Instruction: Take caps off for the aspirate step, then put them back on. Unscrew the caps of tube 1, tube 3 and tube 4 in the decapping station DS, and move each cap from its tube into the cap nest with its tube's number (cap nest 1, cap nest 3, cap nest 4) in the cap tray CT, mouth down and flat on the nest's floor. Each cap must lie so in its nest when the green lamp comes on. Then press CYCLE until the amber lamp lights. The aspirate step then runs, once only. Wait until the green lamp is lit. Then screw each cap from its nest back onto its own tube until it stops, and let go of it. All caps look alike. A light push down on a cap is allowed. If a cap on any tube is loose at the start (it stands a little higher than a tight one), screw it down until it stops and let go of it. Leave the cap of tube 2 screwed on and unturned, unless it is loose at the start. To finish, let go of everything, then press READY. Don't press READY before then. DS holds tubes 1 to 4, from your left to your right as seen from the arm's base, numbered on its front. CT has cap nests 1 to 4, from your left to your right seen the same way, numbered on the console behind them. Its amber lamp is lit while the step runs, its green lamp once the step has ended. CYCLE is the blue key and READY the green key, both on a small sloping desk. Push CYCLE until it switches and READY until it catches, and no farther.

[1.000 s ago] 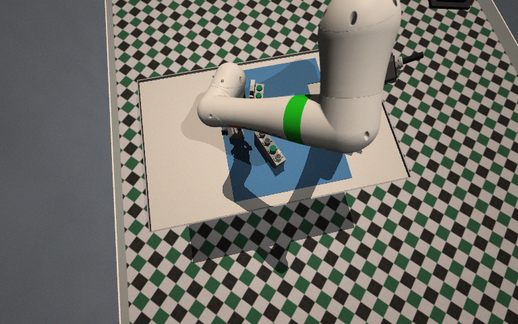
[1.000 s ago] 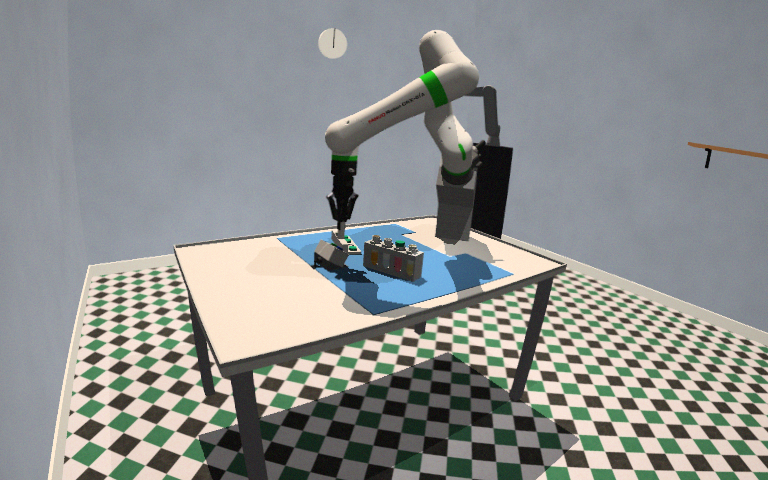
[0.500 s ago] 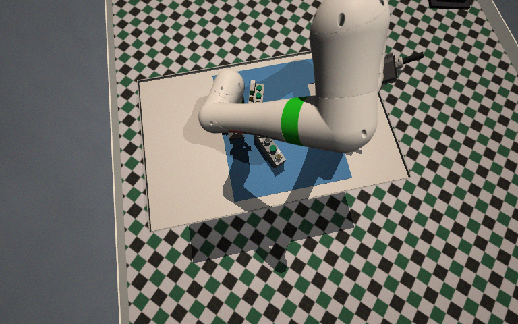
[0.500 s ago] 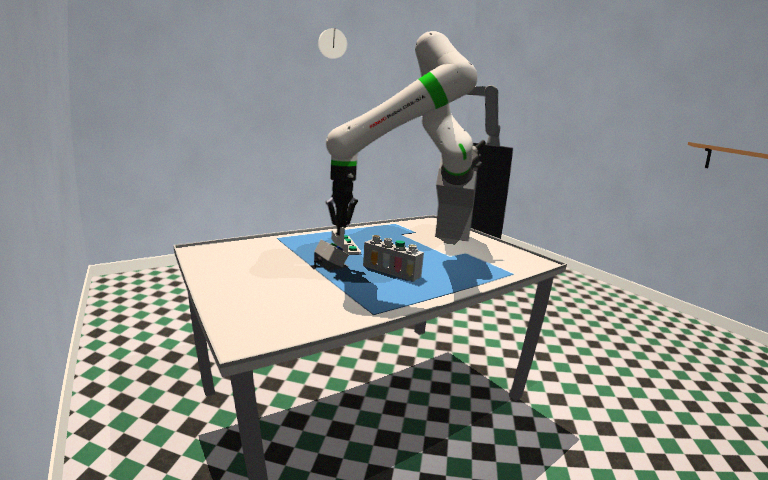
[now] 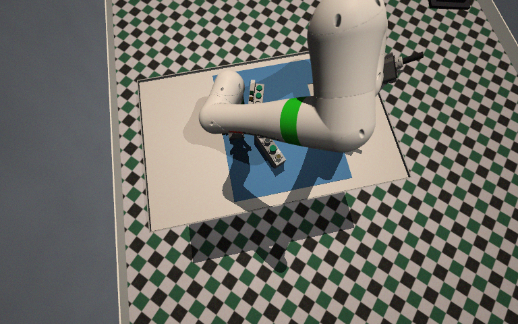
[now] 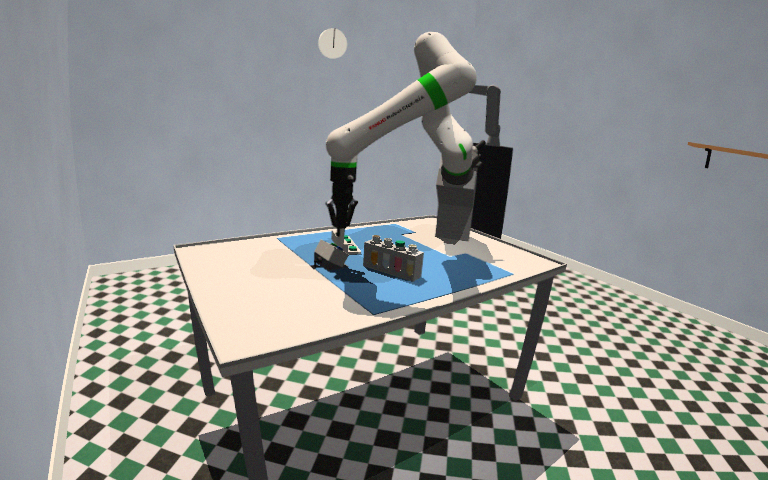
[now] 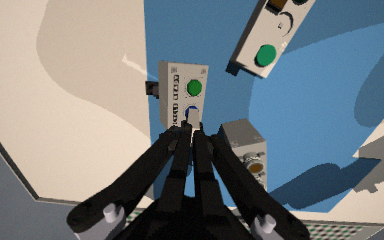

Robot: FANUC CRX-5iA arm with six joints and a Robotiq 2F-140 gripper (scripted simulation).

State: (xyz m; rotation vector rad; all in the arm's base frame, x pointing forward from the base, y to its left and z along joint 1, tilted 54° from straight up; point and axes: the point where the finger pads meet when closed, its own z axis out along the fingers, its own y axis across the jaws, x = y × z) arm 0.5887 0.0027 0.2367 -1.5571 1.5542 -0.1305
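Right now the green ready key is 5 cm below my hand, 4 cm to the right of it and 1 cm ahead of it. The rest, counted from my hand: table edge 49 cm to the right, 11 cm below, 4 cm behind; then sloping key desk 6 cm below, 3 cm ahead, 2 cm to the right; then blue cycle key 5 cm below.
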